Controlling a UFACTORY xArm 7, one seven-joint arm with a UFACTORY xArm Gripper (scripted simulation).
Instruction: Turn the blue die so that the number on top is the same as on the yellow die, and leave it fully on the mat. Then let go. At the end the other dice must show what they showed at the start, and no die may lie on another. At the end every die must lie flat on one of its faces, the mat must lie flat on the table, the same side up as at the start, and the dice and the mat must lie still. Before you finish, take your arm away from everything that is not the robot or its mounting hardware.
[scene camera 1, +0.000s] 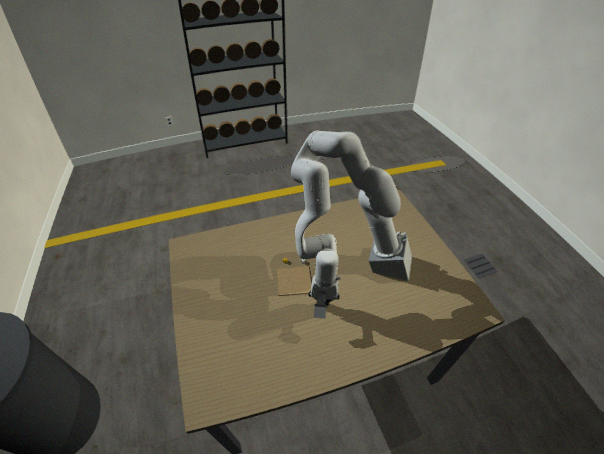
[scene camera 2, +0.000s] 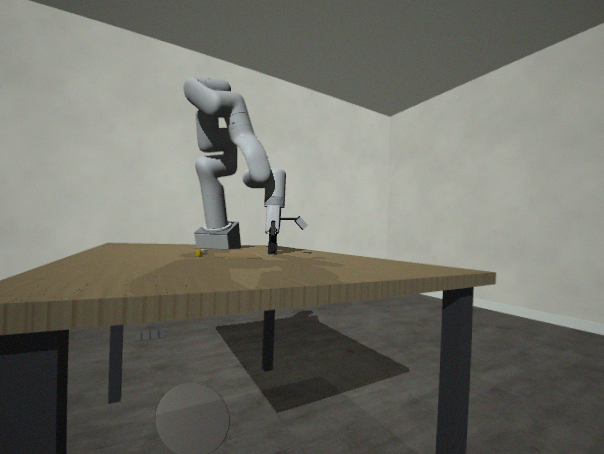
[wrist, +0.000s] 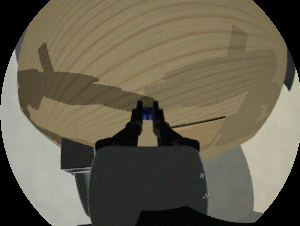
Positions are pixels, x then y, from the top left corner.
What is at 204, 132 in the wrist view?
A tan mat.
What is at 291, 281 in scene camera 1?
A tan mat.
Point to my gripper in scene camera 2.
At 272, 253
